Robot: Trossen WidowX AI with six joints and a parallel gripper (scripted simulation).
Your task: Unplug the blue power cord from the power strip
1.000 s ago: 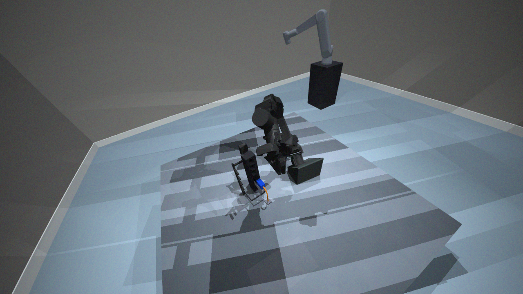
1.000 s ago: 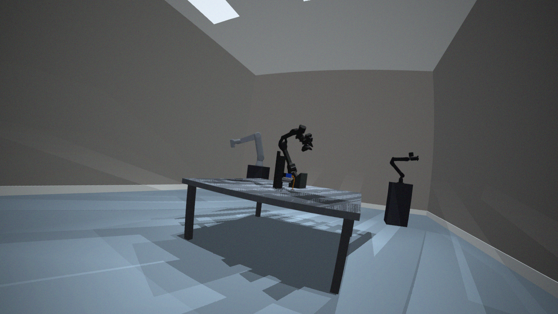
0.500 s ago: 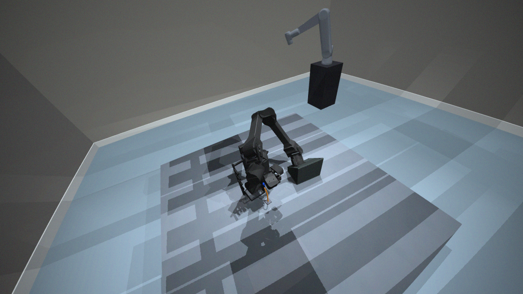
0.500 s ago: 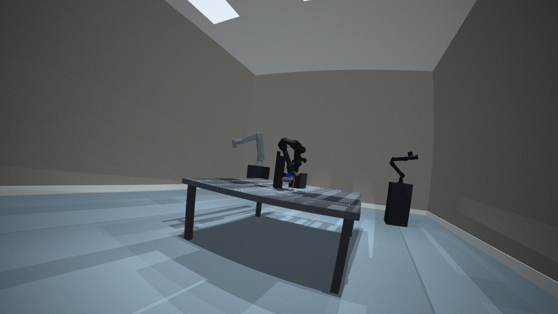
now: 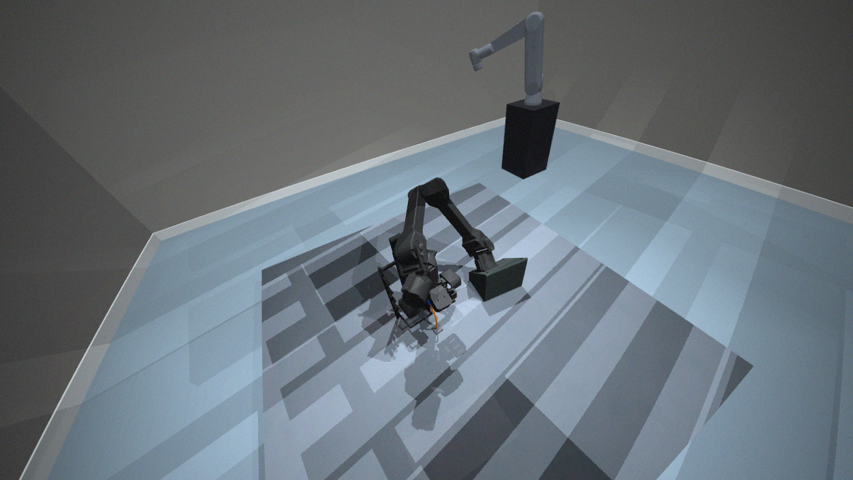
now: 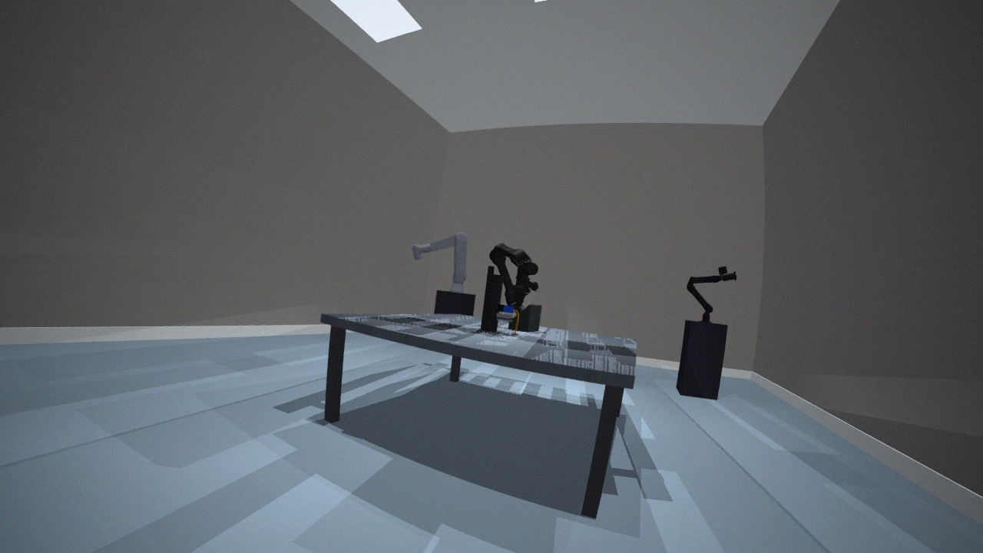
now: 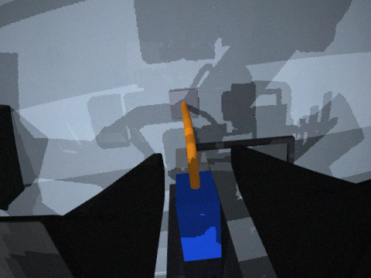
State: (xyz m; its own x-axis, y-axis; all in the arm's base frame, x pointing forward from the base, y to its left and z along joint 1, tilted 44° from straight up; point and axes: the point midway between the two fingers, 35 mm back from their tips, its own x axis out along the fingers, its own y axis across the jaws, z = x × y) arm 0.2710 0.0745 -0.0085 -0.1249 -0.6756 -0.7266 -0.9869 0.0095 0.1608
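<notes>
The blue plug lies 70 mm to the right of my gripper tip, 10 mm below it and 10 mm ahead of it.
</notes>
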